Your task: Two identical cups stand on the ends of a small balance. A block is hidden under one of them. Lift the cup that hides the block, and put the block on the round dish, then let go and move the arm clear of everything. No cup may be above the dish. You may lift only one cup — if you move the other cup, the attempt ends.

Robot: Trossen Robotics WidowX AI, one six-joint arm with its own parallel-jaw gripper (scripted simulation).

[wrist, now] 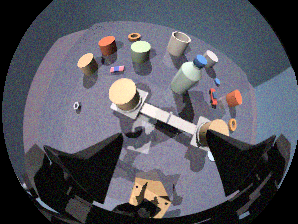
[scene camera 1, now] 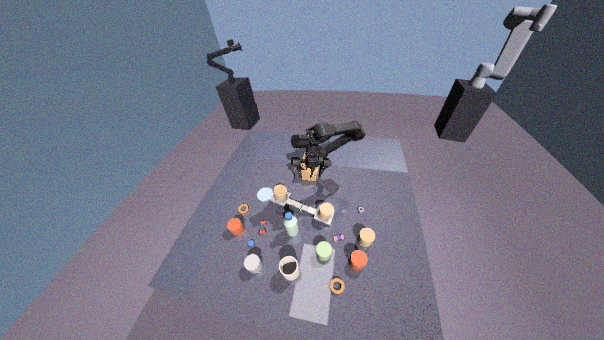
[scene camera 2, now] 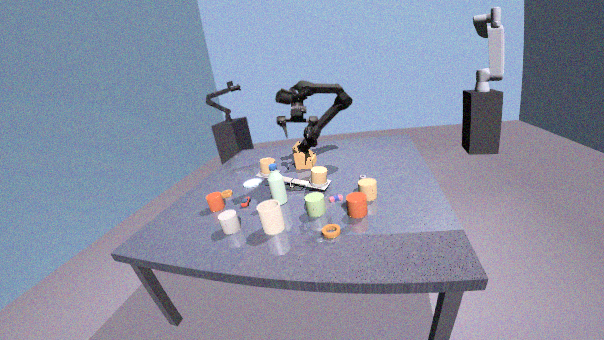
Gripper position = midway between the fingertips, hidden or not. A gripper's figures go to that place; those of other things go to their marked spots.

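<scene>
Gripper (wrist: 166, 136): 10 cm from the lens. Tan cup (wrist: 123, 93): 24 cm from the lens. Pale green bottle (wrist: 189, 73): 27 cm from the lens. Small balance (wrist: 167, 118): 29 cm from the lens. Marked spots on the small balance and the tan cup: 14 cm apart.
</scene>
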